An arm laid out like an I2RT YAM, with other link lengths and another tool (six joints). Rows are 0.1 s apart.
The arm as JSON. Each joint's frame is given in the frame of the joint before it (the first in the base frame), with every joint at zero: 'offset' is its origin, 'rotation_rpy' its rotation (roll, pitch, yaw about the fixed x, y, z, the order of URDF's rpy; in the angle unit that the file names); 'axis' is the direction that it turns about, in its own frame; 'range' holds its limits. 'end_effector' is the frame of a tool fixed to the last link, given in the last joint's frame.
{
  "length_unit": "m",
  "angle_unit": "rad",
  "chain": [
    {
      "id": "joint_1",
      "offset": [
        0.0,
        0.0,
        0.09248
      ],
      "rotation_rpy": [
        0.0,
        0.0,
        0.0
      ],
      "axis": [
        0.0,
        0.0,
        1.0
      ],
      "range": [
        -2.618,
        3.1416
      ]
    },
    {
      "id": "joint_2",
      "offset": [
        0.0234,
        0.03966,
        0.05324
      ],
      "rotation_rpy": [
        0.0,
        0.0,
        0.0
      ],
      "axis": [
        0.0,
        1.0,
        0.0
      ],
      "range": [
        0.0,
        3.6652
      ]
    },
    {
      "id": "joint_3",
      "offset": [
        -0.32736,
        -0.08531,
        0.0
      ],
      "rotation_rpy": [
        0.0,
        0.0,
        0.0
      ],
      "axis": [
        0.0,
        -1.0,
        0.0
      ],
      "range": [
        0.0,
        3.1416
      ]
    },
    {
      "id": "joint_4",
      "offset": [
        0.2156,
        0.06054,
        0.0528
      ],
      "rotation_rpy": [
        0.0,
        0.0,
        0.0
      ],
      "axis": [
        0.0,
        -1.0,
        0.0
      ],
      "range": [
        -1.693,
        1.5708
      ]
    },
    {
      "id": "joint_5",
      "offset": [
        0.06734,
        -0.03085,
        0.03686
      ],
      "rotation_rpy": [
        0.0,
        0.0,
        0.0
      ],
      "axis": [
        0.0,
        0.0,
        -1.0
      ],
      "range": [
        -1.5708,
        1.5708
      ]
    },
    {
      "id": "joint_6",
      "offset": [
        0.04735,
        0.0,
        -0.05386
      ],
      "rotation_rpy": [
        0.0,
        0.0,
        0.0
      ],
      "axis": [
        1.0,
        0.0,
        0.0
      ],
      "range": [
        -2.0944,
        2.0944
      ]
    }
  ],
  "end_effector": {
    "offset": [
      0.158,
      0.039,
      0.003
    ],
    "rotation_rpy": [
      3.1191,
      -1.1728,
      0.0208
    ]
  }
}
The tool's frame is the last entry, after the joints.
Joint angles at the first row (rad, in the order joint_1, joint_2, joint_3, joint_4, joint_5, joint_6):
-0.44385 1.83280 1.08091 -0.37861 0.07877 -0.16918
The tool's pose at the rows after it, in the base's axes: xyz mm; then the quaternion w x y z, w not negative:
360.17 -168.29 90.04 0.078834 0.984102 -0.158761 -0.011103
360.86 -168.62 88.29 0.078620 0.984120 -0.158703 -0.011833
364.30 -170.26 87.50 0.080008 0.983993 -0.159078 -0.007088
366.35 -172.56 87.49 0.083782 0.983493 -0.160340 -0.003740
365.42 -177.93 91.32 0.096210 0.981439 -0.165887 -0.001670
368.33 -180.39 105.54 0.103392 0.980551 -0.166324 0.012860
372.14 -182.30 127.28 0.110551 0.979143 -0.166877 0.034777
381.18 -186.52 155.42 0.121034 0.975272 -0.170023 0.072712
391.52 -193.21 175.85 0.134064 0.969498 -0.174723 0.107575
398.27 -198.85 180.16 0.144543 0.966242 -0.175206 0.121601
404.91 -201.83 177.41 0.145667 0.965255 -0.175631 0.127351
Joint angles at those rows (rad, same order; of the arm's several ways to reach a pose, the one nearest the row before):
-0.44460 1.84425 1.08091 -0.38777 0.09671 -0.16880
-0.44461 1.84996 1.08090 -0.38357 0.09671 -0.16880
-0.44461 1.85608 1.08091 -0.36755 0.09671 -0.16880
-0.44462 1.85876 1.08092 -0.35610 0.10242 -0.16919
-0.44462 1.84920 1.08243 -0.35534 0.12760 -0.16881
-0.44461 1.82020 1.09694 -0.36642 0.13218 -0.17300
-0.44459 1.77711 1.12021 -0.38624 0.13257 -0.17642
-0.44460 1.72942 1.14499 -0.37937 0.13219 -0.17642
-0.44459 1.70424 1.15799 -0.34201 0.13982 -0.17642
-0.44461 1.70807 1.15800 -0.30386 0.15011 -0.18445
-0.44460 1.72638 1.15798 -0.27371 0.14935 -0.18405

